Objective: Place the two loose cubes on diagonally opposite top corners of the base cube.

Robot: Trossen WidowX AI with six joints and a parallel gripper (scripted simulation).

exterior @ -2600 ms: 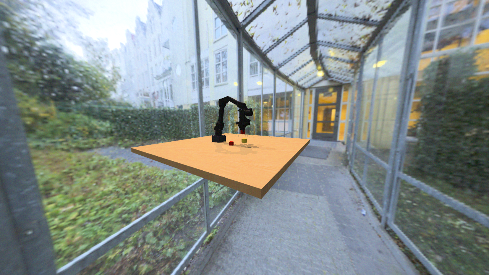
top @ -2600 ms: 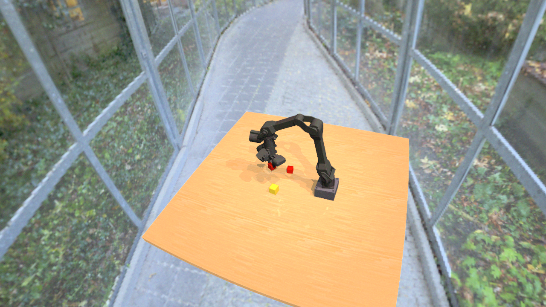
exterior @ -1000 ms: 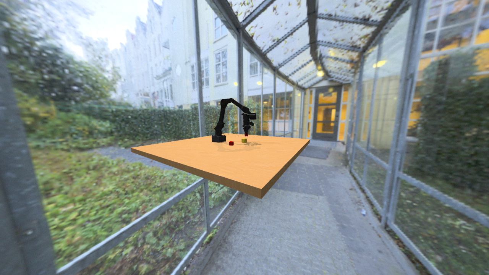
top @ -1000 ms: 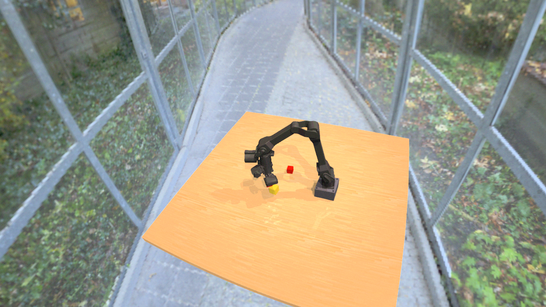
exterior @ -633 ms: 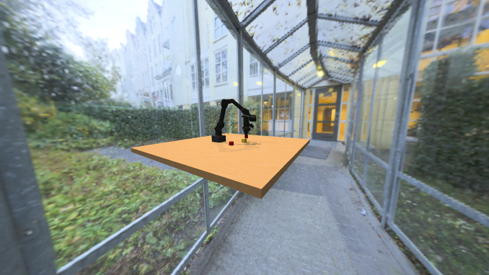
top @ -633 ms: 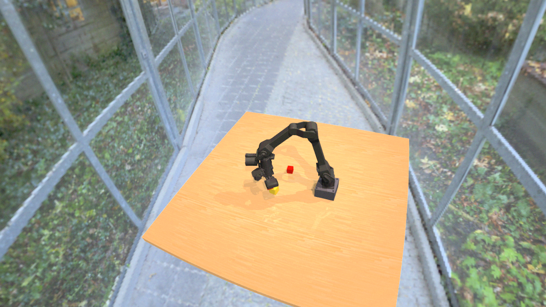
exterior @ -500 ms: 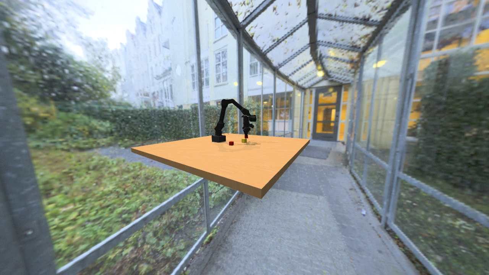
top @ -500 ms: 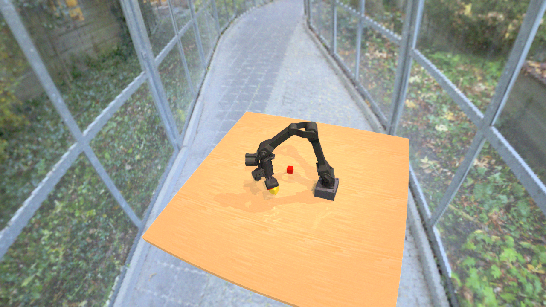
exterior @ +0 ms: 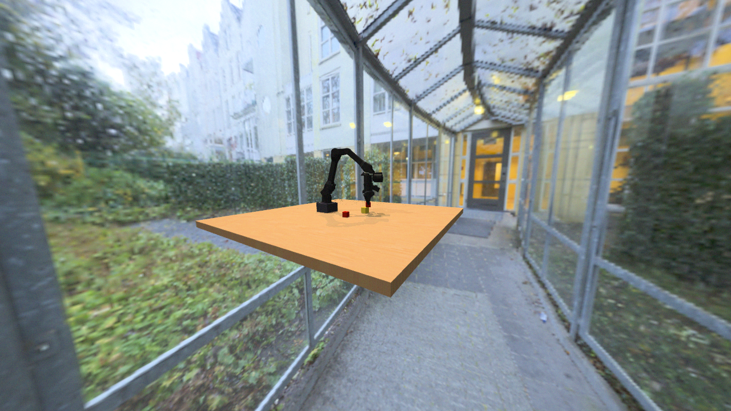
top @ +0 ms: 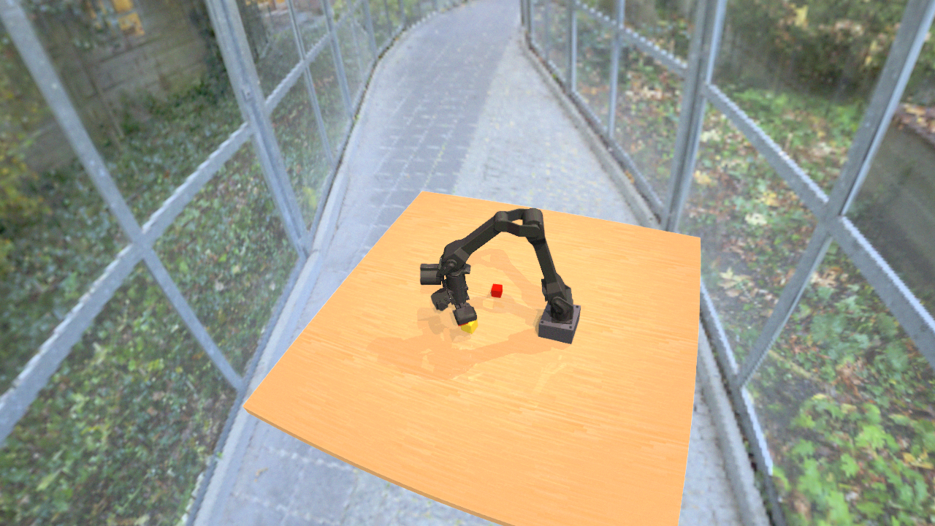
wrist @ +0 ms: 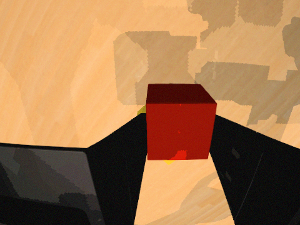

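My gripper tip is now 40 mm above the yellow cube, 20 mm past it and 10 mm to the left of it.
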